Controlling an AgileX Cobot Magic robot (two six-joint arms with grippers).
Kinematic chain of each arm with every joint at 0, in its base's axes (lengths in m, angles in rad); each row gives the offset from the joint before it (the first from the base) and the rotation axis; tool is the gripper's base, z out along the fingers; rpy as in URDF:
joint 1: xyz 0 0 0.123 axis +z
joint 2: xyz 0 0 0 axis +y
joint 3: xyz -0.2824 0 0.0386 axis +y
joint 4: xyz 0.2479 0 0.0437 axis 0.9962 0 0.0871
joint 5: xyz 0 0 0 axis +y
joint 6: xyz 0.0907 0 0.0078 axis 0.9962 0 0.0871
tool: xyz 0 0 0 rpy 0 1.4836 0
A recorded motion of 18 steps. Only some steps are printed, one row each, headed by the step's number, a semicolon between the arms.
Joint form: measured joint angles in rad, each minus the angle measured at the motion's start. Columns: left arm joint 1, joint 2, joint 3, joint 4, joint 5, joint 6; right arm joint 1, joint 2, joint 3, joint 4, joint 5, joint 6.
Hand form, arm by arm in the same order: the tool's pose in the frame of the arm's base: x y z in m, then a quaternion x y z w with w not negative. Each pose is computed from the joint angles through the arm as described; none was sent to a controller.
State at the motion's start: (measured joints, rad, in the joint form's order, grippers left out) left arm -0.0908 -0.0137 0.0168 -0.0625 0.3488 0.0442; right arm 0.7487 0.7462 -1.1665 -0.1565 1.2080 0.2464
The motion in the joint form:
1: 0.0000 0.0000 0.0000 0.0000 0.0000 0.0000; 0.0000 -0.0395 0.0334 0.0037 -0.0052 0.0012
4: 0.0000 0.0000 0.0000 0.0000 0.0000 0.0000; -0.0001 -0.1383 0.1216 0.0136 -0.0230 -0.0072
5: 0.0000 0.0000 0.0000 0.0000 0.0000 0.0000; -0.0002 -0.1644 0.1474 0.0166 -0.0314 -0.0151
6: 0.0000 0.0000 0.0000 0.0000 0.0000 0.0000; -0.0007 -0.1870 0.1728 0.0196 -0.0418 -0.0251
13: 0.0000 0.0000 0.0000 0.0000 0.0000 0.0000; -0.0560 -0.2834 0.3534 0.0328 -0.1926 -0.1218
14: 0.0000 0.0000 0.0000 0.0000 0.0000 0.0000; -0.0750 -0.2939 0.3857 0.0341 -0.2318 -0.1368
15: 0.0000 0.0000 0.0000 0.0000 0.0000 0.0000; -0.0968 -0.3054 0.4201 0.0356 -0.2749 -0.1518
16: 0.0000 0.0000 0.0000 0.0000 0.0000 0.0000; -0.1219 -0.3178 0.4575 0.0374 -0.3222 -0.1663
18: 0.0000 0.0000 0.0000 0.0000 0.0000 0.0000; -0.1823 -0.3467 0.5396 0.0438 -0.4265 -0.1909
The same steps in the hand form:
1: 0.0526 -0.0067 0.1768 0.03675 0.79318 -0.04046 0.60653; 0.0730 0.0502 0.4209 -0.21820 0.87499 0.13639 0.41008
4: 0.0526 -0.0067 0.1768 0.03675 0.79318 -0.04046 0.60653; 0.0578 0.0373 0.4053 -0.22097 0.86831 0.14509 0.41971
5: 0.0526 -0.0067 0.1768 0.03675 0.79318 -0.04046 0.60653; 0.0543 0.0344 0.4004 -0.22426 0.86558 0.14657 0.42307
6: 0.0526 -0.0067 0.1768 0.03675 0.79318 -0.04046 0.60653; 0.0517 0.0323 0.3954 -0.22848 0.86283 0.14725 0.42620
13: 0.0526 -0.0067 0.1768 0.03675 0.79318 -0.04046 0.60653; 0.0510 0.0299 0.3604 -0.24944 0.84141 0.13229 0.46077
14: 0.0526 -0.0067 0.1768 0.03675 0.79318 -0.04046 0.60653; 0.0528 0.0304 0.3545 -0.24835 0.83743 0.12808 0.46971
15: 0.0526 -0.0067 0.1768 0.03675 0.79318 -0.04046 0.60653; 0.0547 0.0307 0.3482 -0.24600 0.83305 0.12352 0.47985
16: 0.0526 -0.0067 0.1768 0.03675 0.79318 -0.04046 0.60653; 0.0568 0.0308 0.3413 -0.24205 0.82851 0.11846 0.49087
18: 0.0526 -0.0067 0.1768 0.03675 0.79318 -0.04046 0.60653; 0.0609 0.0302 0.3262 -0.22763 0.81922 0.10806 0.51516

